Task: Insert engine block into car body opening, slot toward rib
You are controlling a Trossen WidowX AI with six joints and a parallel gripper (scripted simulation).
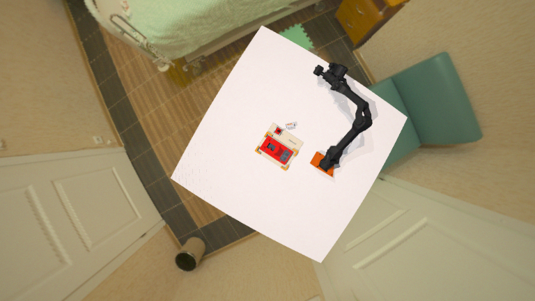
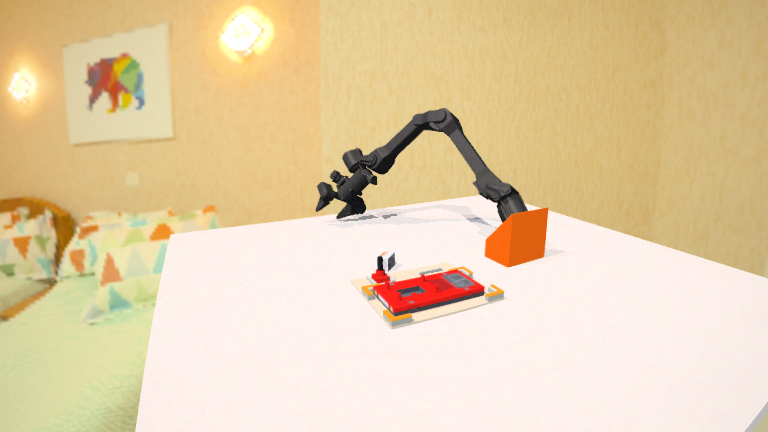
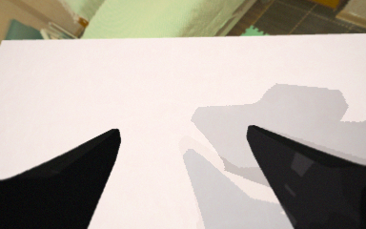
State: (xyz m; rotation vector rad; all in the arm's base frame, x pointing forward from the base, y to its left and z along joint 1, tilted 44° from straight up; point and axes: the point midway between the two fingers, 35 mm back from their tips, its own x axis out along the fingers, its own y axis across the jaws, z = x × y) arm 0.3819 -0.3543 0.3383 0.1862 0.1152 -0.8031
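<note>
The grey engine block lies 70 mm behind my gripper tip, 430 mm to the left of it and 20 mm below it.
</note>
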